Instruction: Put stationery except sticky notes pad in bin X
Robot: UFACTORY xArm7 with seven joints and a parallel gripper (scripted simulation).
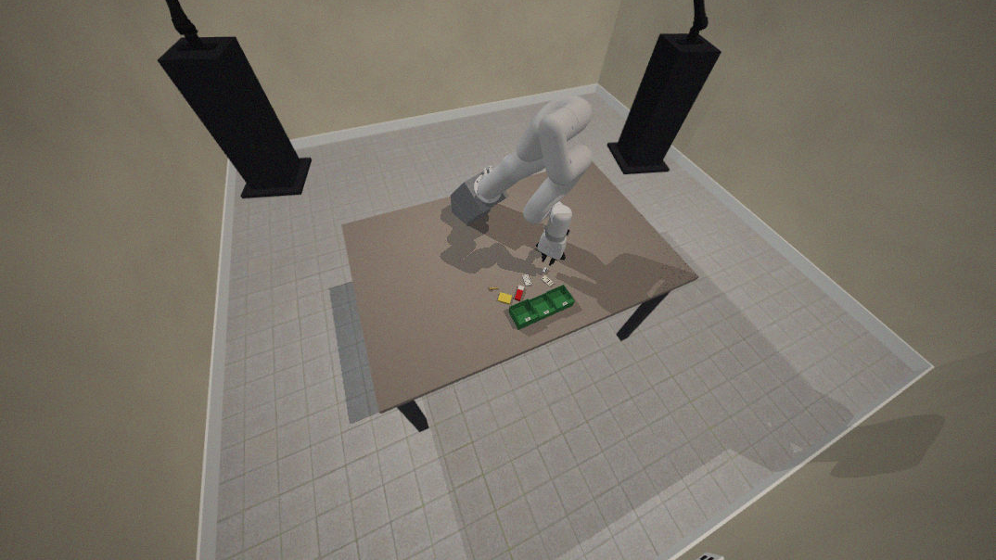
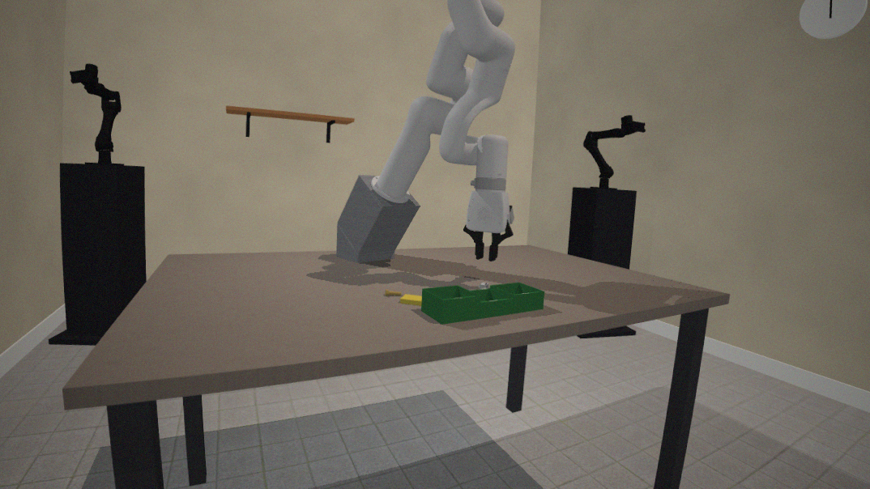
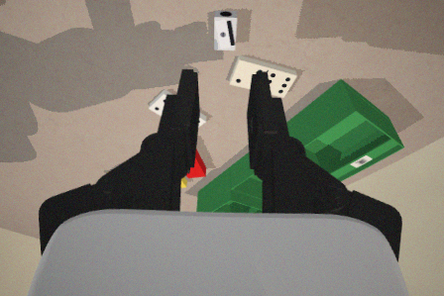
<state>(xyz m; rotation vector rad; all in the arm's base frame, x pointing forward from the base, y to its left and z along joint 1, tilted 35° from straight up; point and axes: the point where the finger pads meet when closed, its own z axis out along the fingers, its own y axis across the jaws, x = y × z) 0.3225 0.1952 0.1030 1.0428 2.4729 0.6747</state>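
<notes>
Right now the grey pencil sharpener is 9 cm below my hand. From my hand the other things lie so: green bin row 18 cm ahead, 6 cm to the right, 7 cm below; then yellow sticky-note pad 11 cm ahead, 20 cm to the right, 9 cm below; then red eraser 9 cm ahead, 13 cm to the right, 9 cm below.
</notes>
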